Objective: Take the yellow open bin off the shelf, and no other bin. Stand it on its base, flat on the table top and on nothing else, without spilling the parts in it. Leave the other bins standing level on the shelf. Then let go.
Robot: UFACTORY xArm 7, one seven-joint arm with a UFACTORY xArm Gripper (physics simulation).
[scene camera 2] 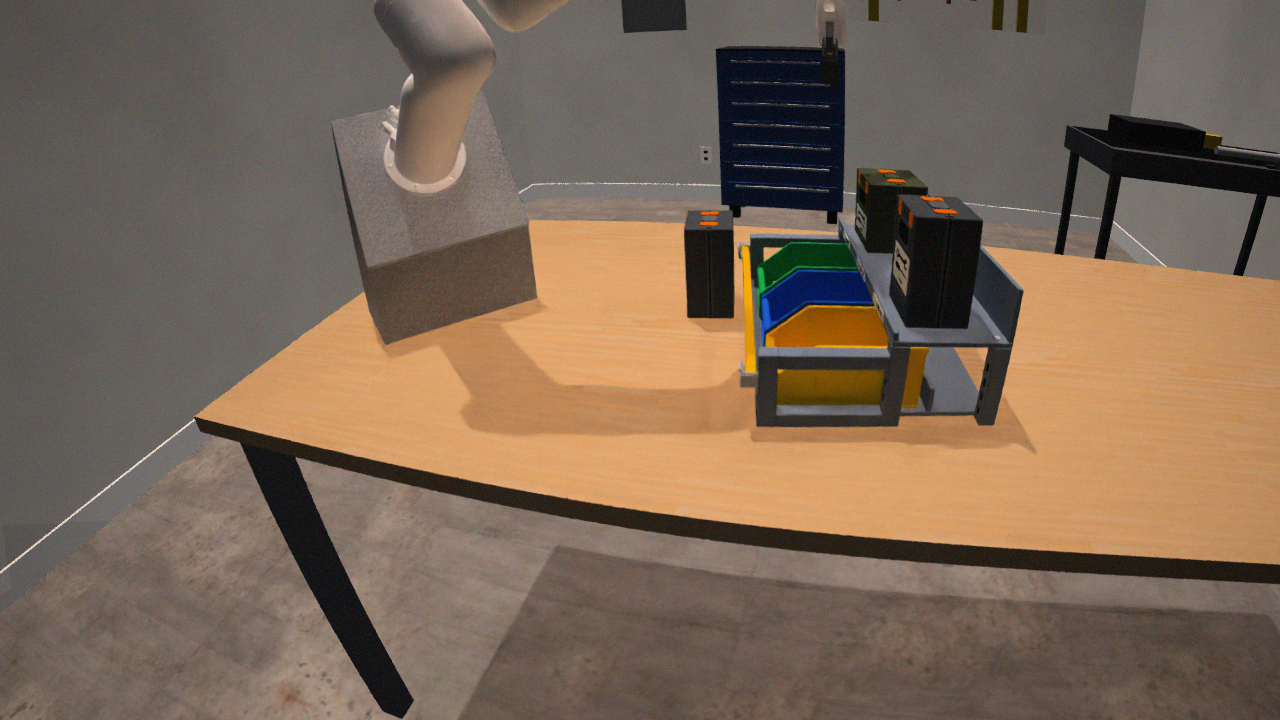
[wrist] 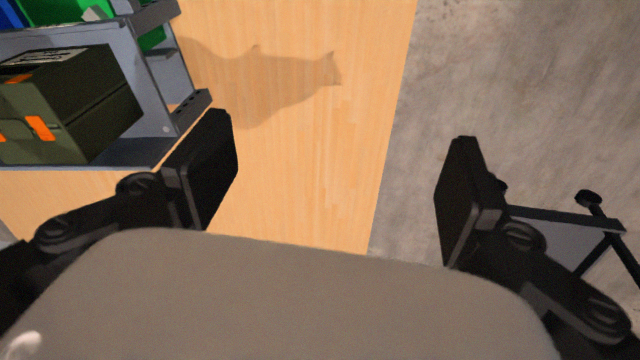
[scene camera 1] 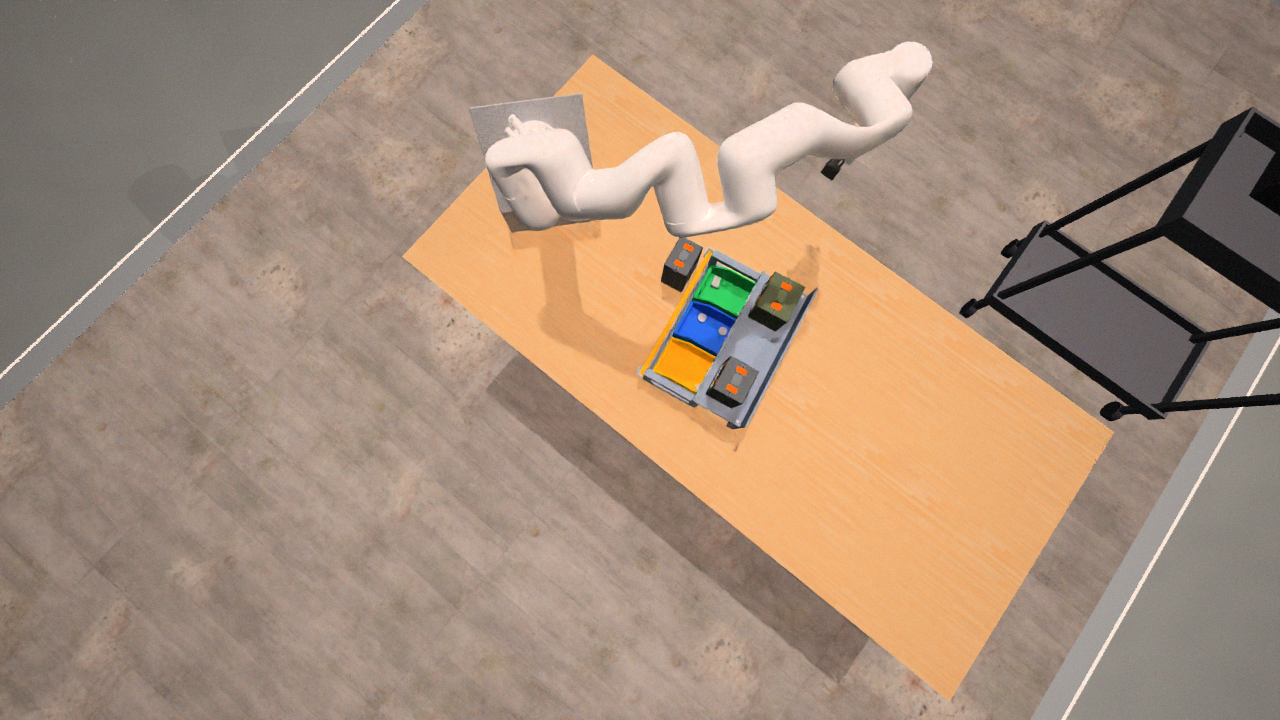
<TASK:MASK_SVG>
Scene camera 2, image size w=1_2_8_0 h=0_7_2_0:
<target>yellow bin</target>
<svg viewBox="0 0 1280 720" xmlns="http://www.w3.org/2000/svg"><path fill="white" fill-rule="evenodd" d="M778 369L776 405L880 406L884 370ZM929 347L911 347L901 408L918 407L926 354L929 353ZM765 347L887 348L889 339L876 307L813 305L807 306L766 334Z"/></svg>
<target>green bin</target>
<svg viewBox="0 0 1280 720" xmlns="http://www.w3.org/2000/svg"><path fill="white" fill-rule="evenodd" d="M847 244L790 242L758 265L757 295L759 317L761 317L761 296L798 270L859 271Z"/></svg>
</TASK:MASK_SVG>
